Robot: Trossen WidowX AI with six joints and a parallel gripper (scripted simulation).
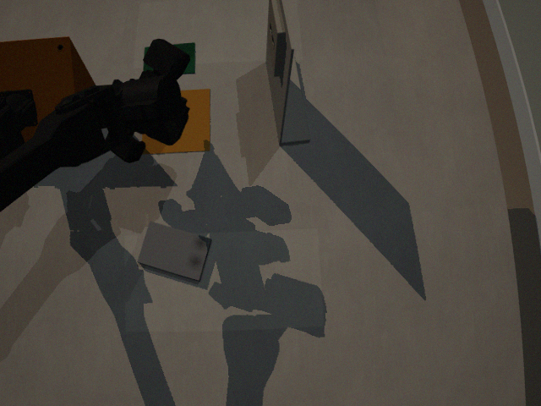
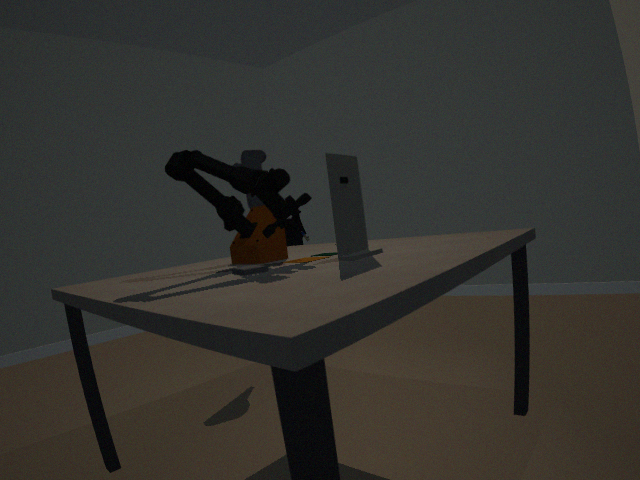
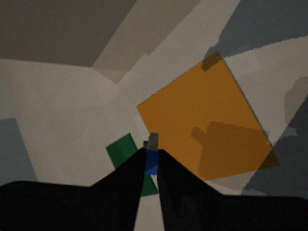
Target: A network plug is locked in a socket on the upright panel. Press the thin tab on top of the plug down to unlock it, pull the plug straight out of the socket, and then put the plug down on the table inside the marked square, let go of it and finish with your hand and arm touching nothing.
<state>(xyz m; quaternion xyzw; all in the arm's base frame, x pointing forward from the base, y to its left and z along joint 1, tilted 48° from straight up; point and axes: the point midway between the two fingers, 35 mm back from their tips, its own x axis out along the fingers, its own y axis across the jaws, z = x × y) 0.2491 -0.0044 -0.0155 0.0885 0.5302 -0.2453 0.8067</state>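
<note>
Right now the orange square is 8 cm below my gripper tip. The rest, counted from my gripper tip: network plug: right at my gripper tip; then green patch: 12 cm to the left, 8 cm below, 3 cm behind; then upright panel: 18 cm ahead, 6 cm above, 3 cm to the left.
</note>
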